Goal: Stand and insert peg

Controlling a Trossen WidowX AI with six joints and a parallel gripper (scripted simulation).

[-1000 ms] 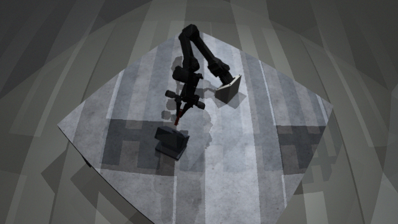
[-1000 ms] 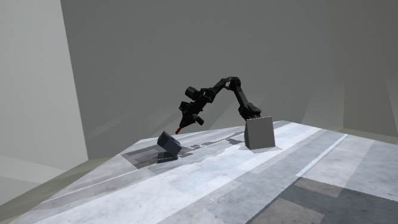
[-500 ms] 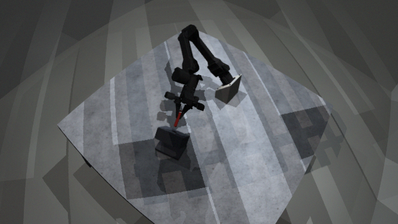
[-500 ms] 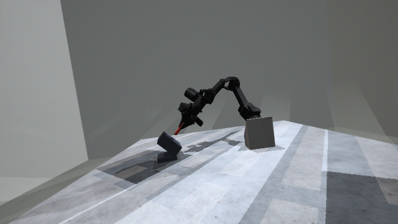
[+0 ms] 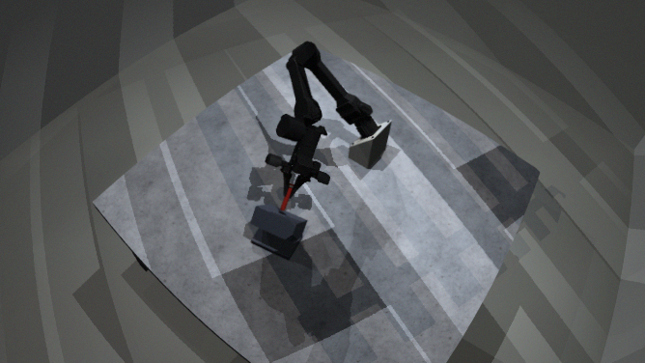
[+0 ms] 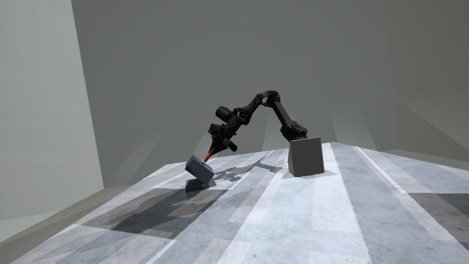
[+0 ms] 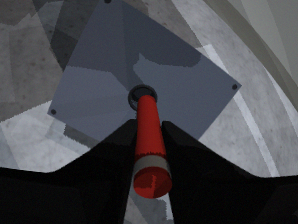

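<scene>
Now: the red peg 1 cm behind my gripper tip and 1 cm above it. Round my gripper tip: dark base plate 7 cm ahead, 2 cm to the left, 12 cm below; dark sloped panel 5 cm ahead, 1 cm to the left, 6 cm below.
</scene>
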